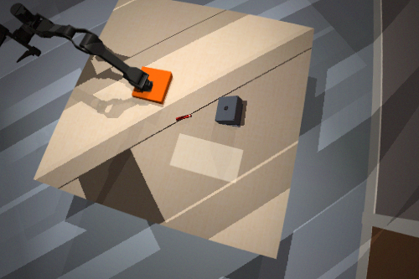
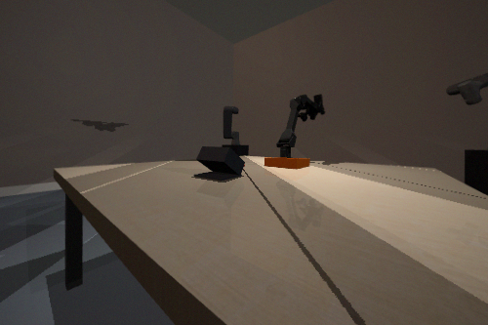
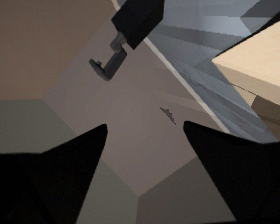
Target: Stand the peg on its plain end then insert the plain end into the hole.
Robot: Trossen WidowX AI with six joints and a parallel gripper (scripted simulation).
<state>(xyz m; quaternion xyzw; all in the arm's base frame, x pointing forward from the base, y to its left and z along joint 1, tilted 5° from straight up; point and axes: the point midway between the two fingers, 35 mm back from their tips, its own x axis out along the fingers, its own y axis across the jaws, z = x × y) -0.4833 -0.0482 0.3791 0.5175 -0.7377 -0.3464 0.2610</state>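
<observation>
Right now my gripper tip is 770 mm short of the red peg, 370 mm above it and 30 mm to the left of it. The rest, counted from my gripper tip: dark sloped panel 980 mm ahead, 320 mm below, 30 mm to the left.
</observation>
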